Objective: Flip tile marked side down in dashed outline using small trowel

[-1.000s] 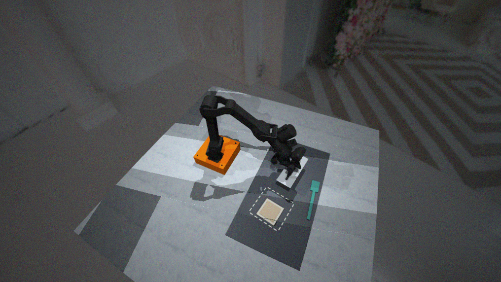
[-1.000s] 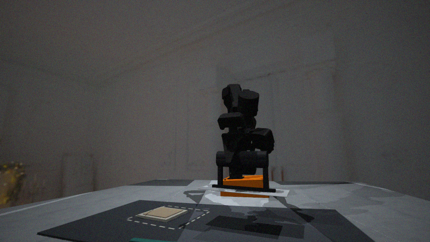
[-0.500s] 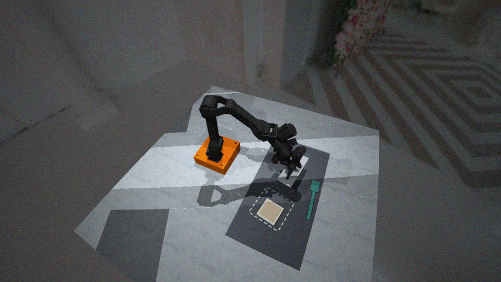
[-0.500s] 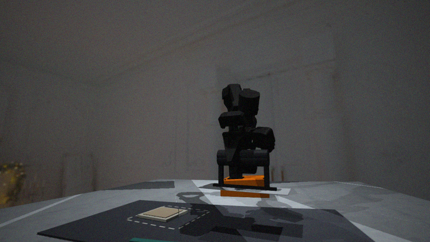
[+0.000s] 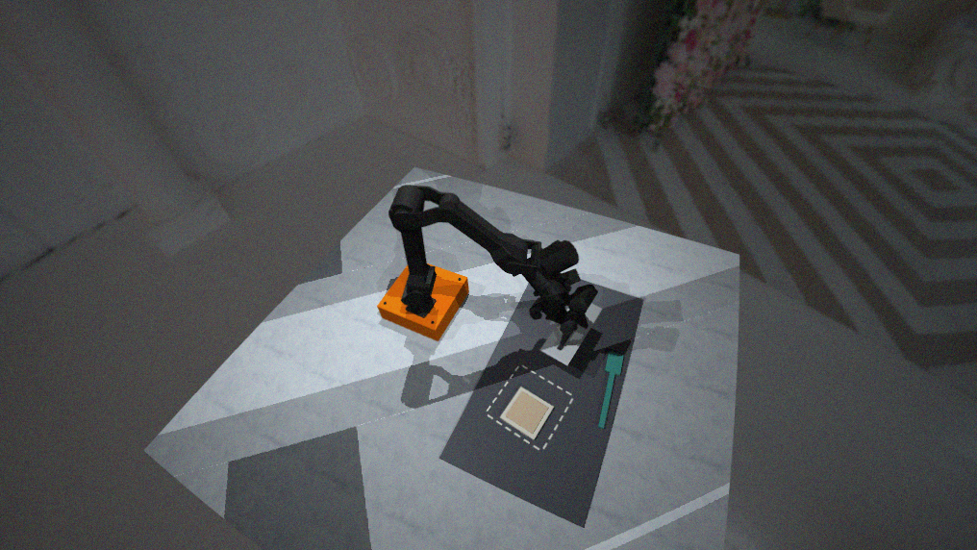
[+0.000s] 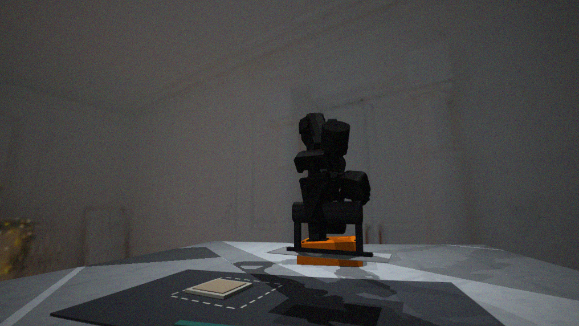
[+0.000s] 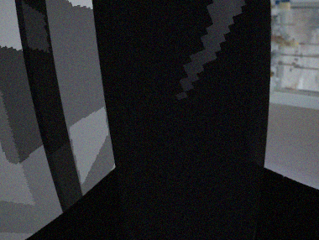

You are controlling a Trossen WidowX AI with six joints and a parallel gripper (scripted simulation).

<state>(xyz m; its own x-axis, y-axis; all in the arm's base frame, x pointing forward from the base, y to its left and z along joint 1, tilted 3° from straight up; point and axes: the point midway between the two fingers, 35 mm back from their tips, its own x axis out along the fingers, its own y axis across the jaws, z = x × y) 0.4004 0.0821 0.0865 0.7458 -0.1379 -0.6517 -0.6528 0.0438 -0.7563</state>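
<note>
Now: gripper tip 3 cm past the dark mat, 6 cm to the left of it and 15 cm above it. Round my gripper tip: small trowel (3 cm behind, 1 cm below); then teal trowel (11 cm ahead, 3 cm to the right, 13 cm below); then tile (5 cm behind, 20 cm to the right, 13 cm below).
</note>
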